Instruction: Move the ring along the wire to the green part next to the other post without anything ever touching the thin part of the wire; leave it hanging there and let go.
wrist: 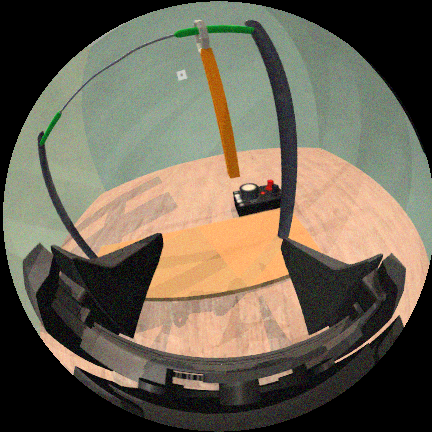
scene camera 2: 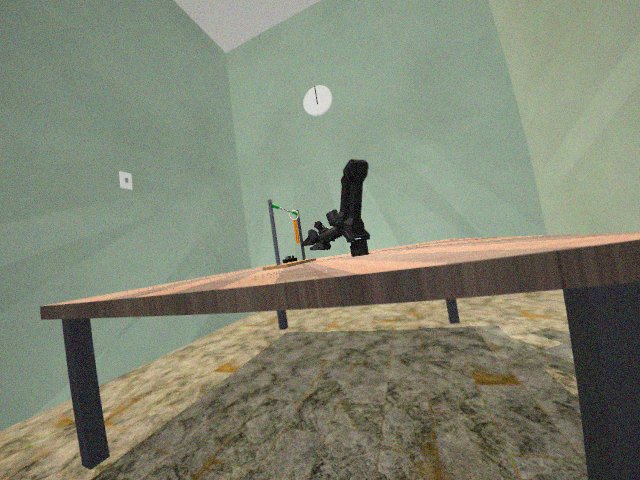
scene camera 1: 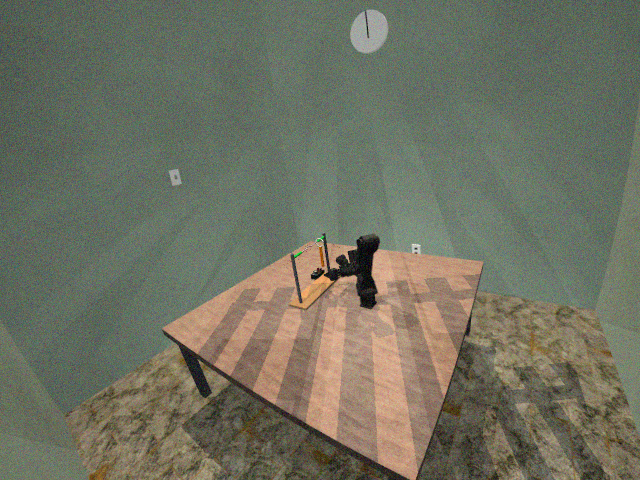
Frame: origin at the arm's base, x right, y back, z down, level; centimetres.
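Where they show: gripper, between the fingertips: [wrist: 224, 242] [scene camera 2: 305, 247] [scene camera 1: 328, 273]; arm's base, origin of its link: [scene camera 2: 360, 255] [scene camera 1: 368, 304].
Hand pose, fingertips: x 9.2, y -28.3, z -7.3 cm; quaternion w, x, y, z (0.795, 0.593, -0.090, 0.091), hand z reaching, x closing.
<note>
Things, the pixels of their top centre, and the offset from my fingertips. "spot": a spot on its surface instead. Level surfaces: height alone.
- pale ring, a spot on its surface: [wrist: 201, 36] spot: dy -2.7, dx +1.6, dz -15.7 cm
- right post, a spot on its surface: [wrist: 287, 125] spot: dy -4.3, dx +6.7, dz -6.9 cm
- green part, a spot on its surface: [scene camera 2: 275, 206] [scene camera 1: 297, 255] spot: dy -2.6, dx -19.4, dz -18.7 cm
- wooden base board, centre of its top: [wrist: 168, 259] [scene camera 2: 293, 262] [scene camera 1: 316, 288] dy -3.9, dx -8.0, dz +6.1 cm
- small black box, centre of its top: [wrist: 258, 184] [scene camera 2: 289, 255] [scene camera 1: 317, 269] dy -12.9, dx +6.0, dz +2.8 cm
- table, height of its surface: dz +7.3 cm
The pale ring [wrist: 201, 36] hangs around the green part [wrist: 230, 29] beside the right post [wrist: 287, 125] in the wrist view. Its orange handle [scene camera 1: 321, 256] [scene camera 2: 296, 231] [wrist: 220, 112] hangs down, slightly slanted in the wrist view. The thin wire [wrist: 102, 68] runs left to the other green part [scene camera 1: 298, 253] [scene camera 2: 275, 206] [wrist: 51, 128], next to the other post [scene camera 1: 295, 279] [scene camera 2: 274, 232] [wrist: 55, 192]. My gripper [scene camera 1: 328, 275] [scene camera 2: 305, 243] [wrist: 224, 242] is open and empty, low on the arm's side of the handle; the handle appears beyond and above the fingertips in the wrist view.
Both posts stand on a wooden base board [scene camera 1: 310, 297] [wrist: 190, 270]. A small black box [scene camera 1: 316, 273] [scene camera 2: 289, 259] [wrist: 257, 200] with a round pale top and red knob sits behind the board, near the right post in the wrist view. The table [scene camera 1: 341, 361] carries the setup.
</note>
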